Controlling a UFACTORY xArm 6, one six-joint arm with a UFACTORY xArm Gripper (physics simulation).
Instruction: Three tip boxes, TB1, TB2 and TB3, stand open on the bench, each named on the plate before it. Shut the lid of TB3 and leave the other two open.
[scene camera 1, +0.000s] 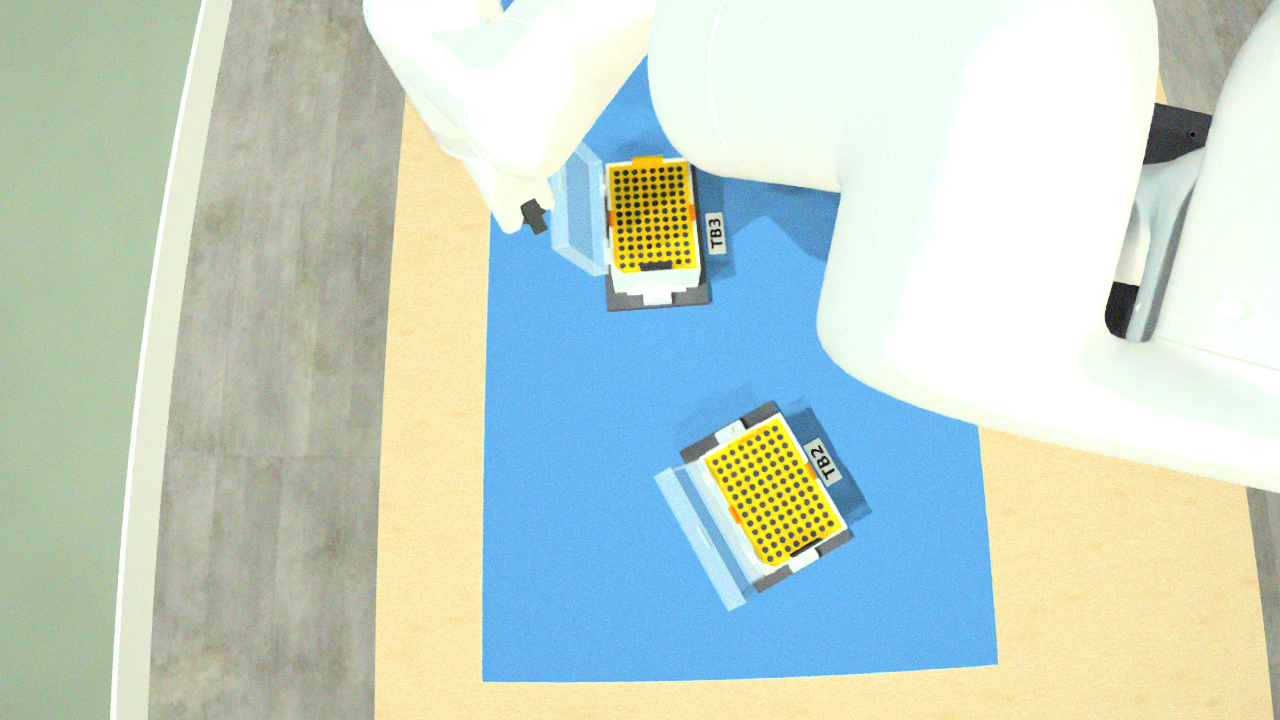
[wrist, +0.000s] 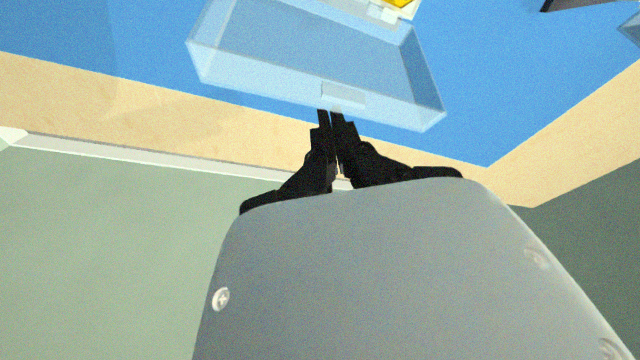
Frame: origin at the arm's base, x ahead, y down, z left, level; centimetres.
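Seen in the pictures: gripper, between the fingertips: (scene camera 1: 528, 212) (wrist: 330, 125).
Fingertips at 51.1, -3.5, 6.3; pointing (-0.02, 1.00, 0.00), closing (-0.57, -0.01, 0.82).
Observation:
A point is followed by its place in that frame, as x, y, z.
TB3 (scene camera 1: 653, 216) (wrist: 409, 10) is a white tip box with a yellow rack, open behind its name plate (scene camera 1: 715, 232) {33.7, 7.4, 2.0}. Its clear lid (scene camera 1: 577, 210) {47.0, -1.7, 4.8} (wrist: 320, 55) {47.6, -2.8, 3.8} stands raised at the box's left side in the scene view. My gripper (scene camera 1: 534, 215) {51.1, -3.5, 6.3} (wrist: 330, 125) {51.1, -3.5, 6.3} is shut and empty, on the lid's outer side; in the wrist view its tips appear close to the tab on the lid's edge, and contact cannot be told. TB2 (scene camera 1: 774, 492) {26.4, 1.9, 28.7} is open lower in the scene view, its clear lid (scene camera 1: 702, 537) {33.0, -7.7, 33.3} raised on the left. TB1 does not show in the scene view.
The boxes stand on a blue mat (scene camera 1: 554, 376) {48.6, 7.6, 19.0} (wrist: 475, 75) {42.3, 7.6, 25.3} on the wooden bench (scene camera 1: 429, 447) {60.4, 7.9, 27.6} (wrist: 150, 100) {62.1, 7.9, -11.9}. The white arm (scene camera 1: 939, 223) {29.8, -48.4, 24.7} spans the top and right of the scene view, close to TB3. Grey floor lies left of the bench.

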